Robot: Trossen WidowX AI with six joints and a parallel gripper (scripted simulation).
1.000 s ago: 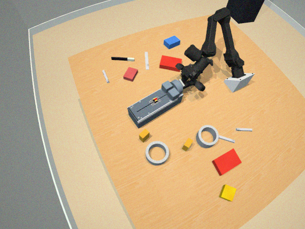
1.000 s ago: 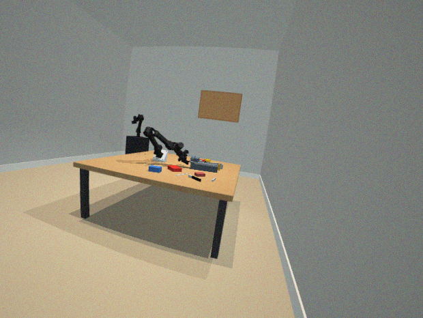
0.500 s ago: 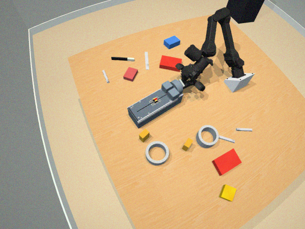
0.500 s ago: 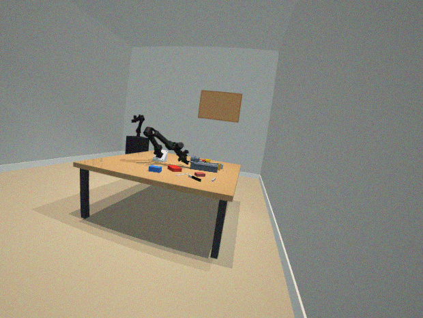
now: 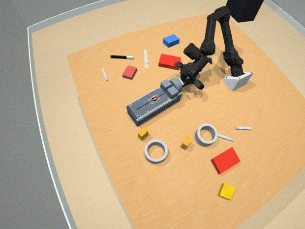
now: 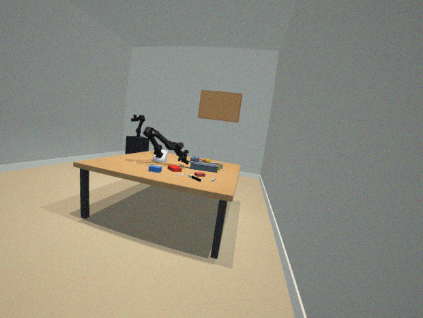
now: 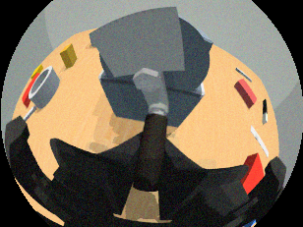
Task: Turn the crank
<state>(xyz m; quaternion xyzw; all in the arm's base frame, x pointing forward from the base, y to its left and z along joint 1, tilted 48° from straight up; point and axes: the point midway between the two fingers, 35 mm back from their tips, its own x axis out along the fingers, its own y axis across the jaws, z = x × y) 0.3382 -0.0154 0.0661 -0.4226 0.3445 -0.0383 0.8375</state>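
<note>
My gripper tip is 2 cm past the dark crank handle and 3 cm below it. From my gripper tip the other things lie so: red block (20 cm ahead, 20 cm to the right, 2 cm below); red pointer (16 cm ahead, 4 cm to the left, 5 cm above); black marker (19 cm ahead, 33 cm to the right, 2 cm below).
</note>
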